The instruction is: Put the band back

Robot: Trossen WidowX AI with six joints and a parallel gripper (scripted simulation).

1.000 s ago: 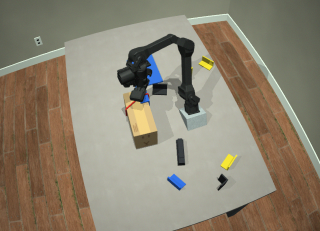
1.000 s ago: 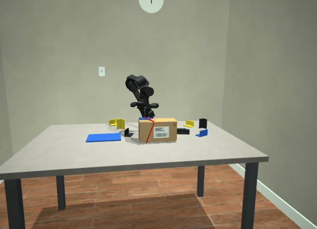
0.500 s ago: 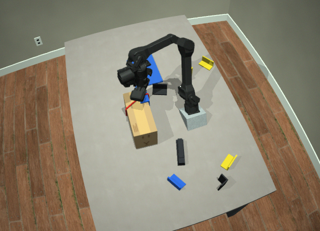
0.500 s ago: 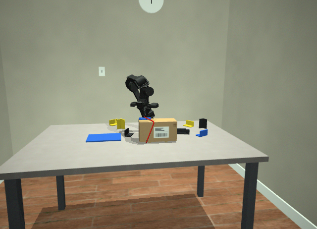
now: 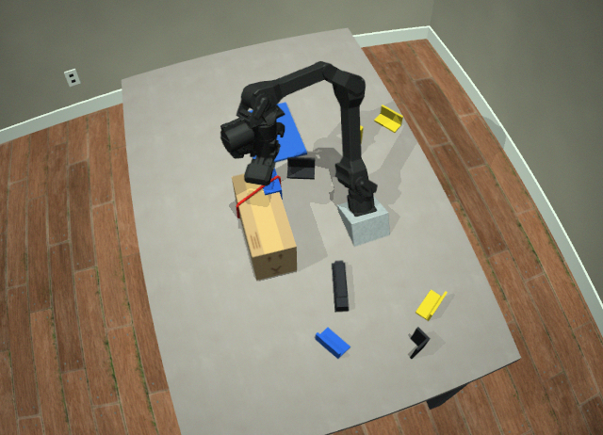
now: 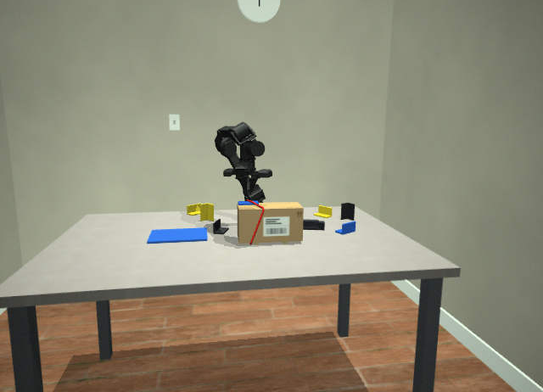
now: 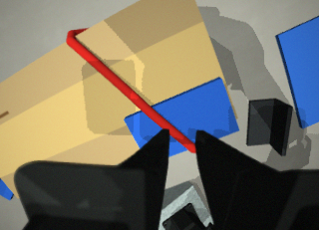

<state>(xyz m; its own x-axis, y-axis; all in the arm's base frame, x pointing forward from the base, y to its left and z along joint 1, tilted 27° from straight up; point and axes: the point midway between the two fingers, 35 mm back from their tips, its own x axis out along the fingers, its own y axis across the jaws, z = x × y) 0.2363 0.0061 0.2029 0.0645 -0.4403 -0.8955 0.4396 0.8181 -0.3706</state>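
Now: the carton 140 mm below my hand, 80 mm to the left of it and 30 mm ahead of it. Round my hand: black block 280 mm to the left, 200 mm below, 120 mm behind; then black angle piece 200 mm below, 120 mm to the right, 120 mm behind; then flat blue sheet 280 mm to the right, 210 mm below, 70 mm behind.
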